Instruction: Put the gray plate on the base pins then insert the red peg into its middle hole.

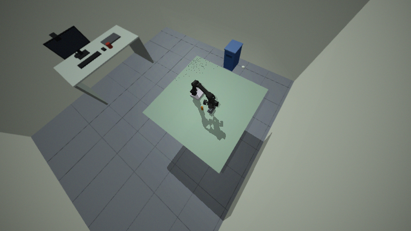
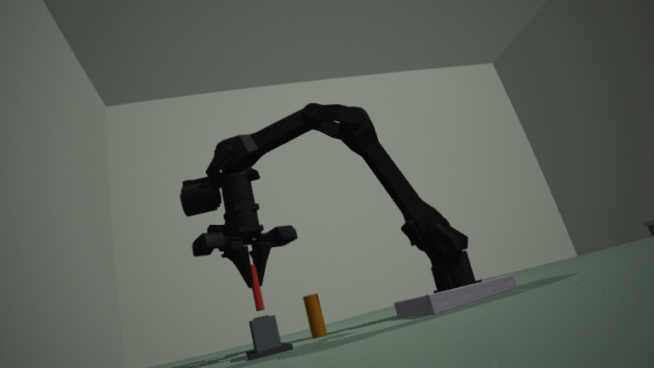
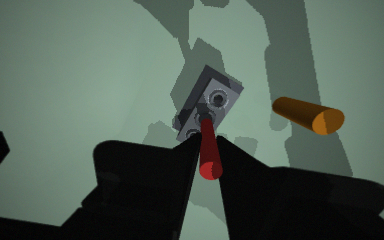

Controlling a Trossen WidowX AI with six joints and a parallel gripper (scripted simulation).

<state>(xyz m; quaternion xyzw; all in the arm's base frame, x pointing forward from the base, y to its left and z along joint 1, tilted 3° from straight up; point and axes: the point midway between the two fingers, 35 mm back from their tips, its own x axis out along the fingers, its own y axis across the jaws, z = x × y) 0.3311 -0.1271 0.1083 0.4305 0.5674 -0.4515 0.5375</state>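
Now: the gray plate 7 cm below my gripper tip. Also, from my gripper tip: orange cylinder: 11 cm behind, 5 cm to the right, 7 cm below; red peg: right at my gripper tip.
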